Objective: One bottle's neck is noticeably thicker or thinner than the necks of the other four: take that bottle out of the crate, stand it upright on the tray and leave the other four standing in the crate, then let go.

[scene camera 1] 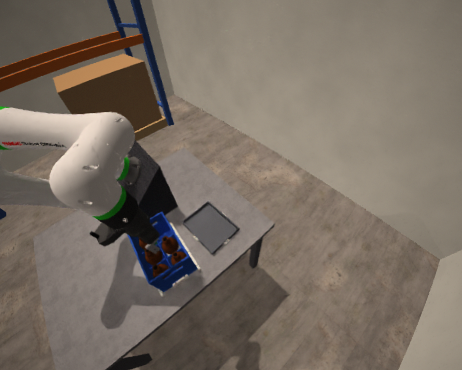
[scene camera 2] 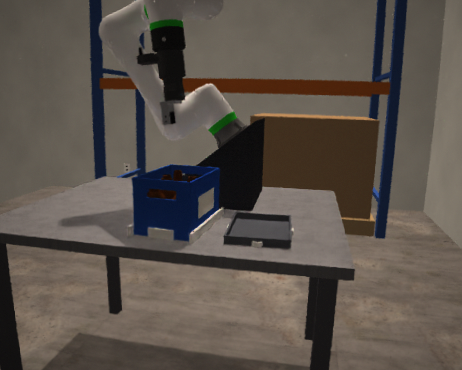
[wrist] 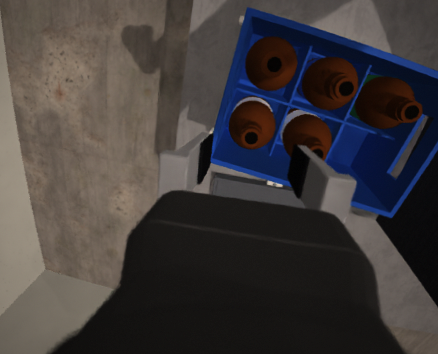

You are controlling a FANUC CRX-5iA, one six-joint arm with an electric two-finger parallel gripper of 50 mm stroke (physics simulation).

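Places are measured from the arm's base along level axes (x right, y back, z down), in centimetres.
Pixels of known places: gripper, fingertip midpoint: [scene camera 1: 152,245] [scene camera 2: 169,124] [wrist: 250,155]; arm's base at its link origin: [scene camera 1: 132,171] [scene camera 2: 234,138].
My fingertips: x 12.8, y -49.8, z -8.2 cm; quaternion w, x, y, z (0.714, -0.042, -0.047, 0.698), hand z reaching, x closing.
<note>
Ahead of a thing's pixels: the offset from my fingertips to its top centre. "spot": to the spot under its first point. Level surfaces: height alone.
The blue crate @(dz +15.8, dx -0.3, dy +9.8 cm) [scene camera 1: 166,284] [scene camera 2: 160,215] [wrist: 325,36] holds brown bottles standing in five of its six cells. In the wrist view the far row has a left bottle @(dz +17.0, dx +5.6, dy +1.6 cm) [wrist: 260,75], a middle bottle @(dz +17.0, dx +4.2, dy +10.6 cm) [wrist: 320,92] and a right bottle @(dz +17.0, dx +2.8, dy +19.2 cm) [wrist: 377,107]; the near row has a left bottle @(dz +17.0, dx -3.7, dy +0.4 cm) [wrist: 250,117] and a middle bottle @(dz +17.0, dx -4.5, dy +9.4 cm) [wrist: 312,130], partly behind a finger. I cannot tell surely which neck differs. The dark tray @(spot: dz +32.8, dx -26.5, dy +6.9 cm) [scene camera 1: 210,227] [scene camera 2: 260,230] [wrist: 250,188] lies beside the crate, with no bottle on it. My gripper [scene camera 1: 152,248] [scene camera 2: 170,118] [wrist: 250,155] is open and empty, above the crate.
The grey table @(dz +33.3 cm) [scene camera 1: 80,280] [scene camera 2: 75,215] carries crate and tray; its edge runs close to both. The black pedestal [scene camera 1: 162,192] [scene camera 2: 242,175] stands behind the crate. A cardboard box [scene camera 1: 107,95] [scene camera 2: 320,165] and the rack's orange beam [scene camera 2: 300,87] are farther back.
</note>
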